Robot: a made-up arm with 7 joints. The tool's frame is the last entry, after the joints.
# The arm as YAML. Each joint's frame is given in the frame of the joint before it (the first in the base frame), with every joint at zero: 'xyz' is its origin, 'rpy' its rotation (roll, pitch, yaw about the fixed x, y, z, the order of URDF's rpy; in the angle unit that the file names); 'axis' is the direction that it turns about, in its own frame. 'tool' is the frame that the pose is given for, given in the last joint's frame.
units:
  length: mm
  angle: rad
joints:
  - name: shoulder
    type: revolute
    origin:
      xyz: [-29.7, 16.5, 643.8]
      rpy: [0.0, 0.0, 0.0]
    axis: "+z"
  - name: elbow
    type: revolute
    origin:
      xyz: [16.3, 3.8, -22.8]
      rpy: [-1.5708, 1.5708, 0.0]
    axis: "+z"
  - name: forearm
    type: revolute
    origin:
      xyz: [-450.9, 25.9, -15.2]
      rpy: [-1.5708, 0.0, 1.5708]
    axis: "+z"
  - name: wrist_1
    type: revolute
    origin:
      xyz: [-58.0, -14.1, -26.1]
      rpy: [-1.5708, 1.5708, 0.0]
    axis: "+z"
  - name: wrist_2
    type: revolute
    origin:
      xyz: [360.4, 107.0, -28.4]
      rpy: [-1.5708, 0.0, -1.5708]
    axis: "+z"
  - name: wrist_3
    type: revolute
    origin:
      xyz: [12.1, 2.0, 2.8]
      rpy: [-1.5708, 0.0, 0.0]
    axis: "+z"
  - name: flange
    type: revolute
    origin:
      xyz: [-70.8, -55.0, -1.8]
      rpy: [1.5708, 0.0, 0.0]
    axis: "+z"
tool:
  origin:
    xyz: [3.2, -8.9, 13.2]
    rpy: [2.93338, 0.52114, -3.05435]
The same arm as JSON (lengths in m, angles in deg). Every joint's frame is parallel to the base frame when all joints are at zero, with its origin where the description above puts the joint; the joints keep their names.
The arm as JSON. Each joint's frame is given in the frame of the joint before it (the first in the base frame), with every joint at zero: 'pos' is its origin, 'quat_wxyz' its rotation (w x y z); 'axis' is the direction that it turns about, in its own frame. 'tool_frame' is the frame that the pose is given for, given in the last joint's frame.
{
  "length_unit": "m",
  "angle_unit": "deg",
  "joints": [
    {
      "joint": "shoulder",
      "pos": [
        -0.0297,
        0.0165,
        0.6438
      ],
      "quat_wxyz": [
        1.0,
        0.0,
        0.0,
        0.0
      ],
      "axis": "+z"
    },
    {
      "joint": "elbow",
      "pos": [
        0.0163,
        0.0038,
        -0.0228
      ],
      "quat_wxyz": [
        1.0,
        0.0,
        0.0,
        0.0
      ],
      "axis": "+y"
    },
    {
      "joint": "forearm",
      "pos": [
        -0.0259,
        -0.0152,
        0.4509
      ],
      "quat_wxyz": [
        1.0,
        0.0,
        0.0,
        0.0
      ],
      "axis": "+z"
    },
    {
      "joint": "wrist_1",
      "pos": [
        0.058,
        0.0141,
        -0.0261
      ],
      "quat_wxyz": [
        1.0,
        0.0,
        0.0,
        0.0
      ],
      "axis": "-y"
    },
    {
      "joint": "wrist_2",
      "pos": [
        0.107,
        0.0284,
        -0.3604
      ],
      "quat_wxyz": [
        1.0,
        0.0,
        0.0,
        0.0
      ],
      "axis": "-z"
    },
    {
      "joint": "wrist_3",
      "pos": [
        -0.0121,
        0.002,
        -0.0028
      ],
      "quat_wxyz": [
        1.0,
        0.0,
        0.0,
        0.0
      ],
      "axis": "+y"
    },
    {
      "joint": "flange",
      "pos": [
        0.0708,
        -0.0018,
        -0.055
      ],
      "quat_wxyz": [
        1.0,
        0.0,
        0.0,
        0.0
      ],
      "axis": "-z"
    }
  ],
  "tool_frame": {
    "pos": [
      -0.0032,
      -0.0089,
      -0.0132
    ],
    "quat_wxyz": [
      0.958932,
      -0.111485,
      -0.251611,
      -0.068651
    ]
  }
}

